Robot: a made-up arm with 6 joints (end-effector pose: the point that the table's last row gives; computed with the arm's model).
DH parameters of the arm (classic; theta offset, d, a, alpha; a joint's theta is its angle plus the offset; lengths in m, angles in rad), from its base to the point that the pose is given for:
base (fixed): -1.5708 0.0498 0 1.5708
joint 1: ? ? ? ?
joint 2: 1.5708 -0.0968 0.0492 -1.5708
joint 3: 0 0.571 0.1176 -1.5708
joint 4: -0.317 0 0.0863 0
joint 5: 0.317 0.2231 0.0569 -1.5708
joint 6: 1.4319 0 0.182 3.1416
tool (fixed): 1.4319 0.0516 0 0
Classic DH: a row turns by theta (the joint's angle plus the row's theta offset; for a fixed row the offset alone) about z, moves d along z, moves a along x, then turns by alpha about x.
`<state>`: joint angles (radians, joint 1 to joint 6).
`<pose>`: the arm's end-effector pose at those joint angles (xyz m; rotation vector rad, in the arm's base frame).
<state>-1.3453 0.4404 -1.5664 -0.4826 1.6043 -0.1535</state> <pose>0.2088 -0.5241 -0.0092 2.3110 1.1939 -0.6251</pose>
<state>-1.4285 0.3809 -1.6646 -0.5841 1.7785 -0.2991</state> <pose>0.2345 -0.4971 -0.0567 2.5006 1.1962 -0.5696</pose>
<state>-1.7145 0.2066 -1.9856 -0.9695 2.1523 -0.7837</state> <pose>0.3013 -0.4051 -0.2031 2.8556 1.0379 -0.7658</pose>
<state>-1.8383 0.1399 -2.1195 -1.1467 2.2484 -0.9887</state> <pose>0.3194 -0.3626 -0.2691 -2.8411 -0.9640 0.8991</pose>
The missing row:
joint 1: -1.5708 -0.3564 0.0483 -1.5708
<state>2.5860 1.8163 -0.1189 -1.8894 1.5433 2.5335</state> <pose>-0.3088 -0.4557 -0.0743 0.2933 -1.0657 0.1911</pose>
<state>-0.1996 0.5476 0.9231 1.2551 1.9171 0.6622</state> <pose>0.2238 0.2122 0.4972 -1.8154 1.9018 -0.3438</pose>
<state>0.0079 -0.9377 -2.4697 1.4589 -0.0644 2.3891</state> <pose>0.8936 -0.2836 0.2603 0.4279 -0.6594 0.9833</pose>
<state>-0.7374 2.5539 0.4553 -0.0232 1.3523 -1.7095</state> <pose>-0.0268 0.5257 0.1788 -0.6826 -0.8580 0.9528</pose>
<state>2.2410 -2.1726 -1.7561 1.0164 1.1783 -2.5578</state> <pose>0.4378 -0.3911 0.5111 -0.7703 -1.0012 -0.8321</pose>
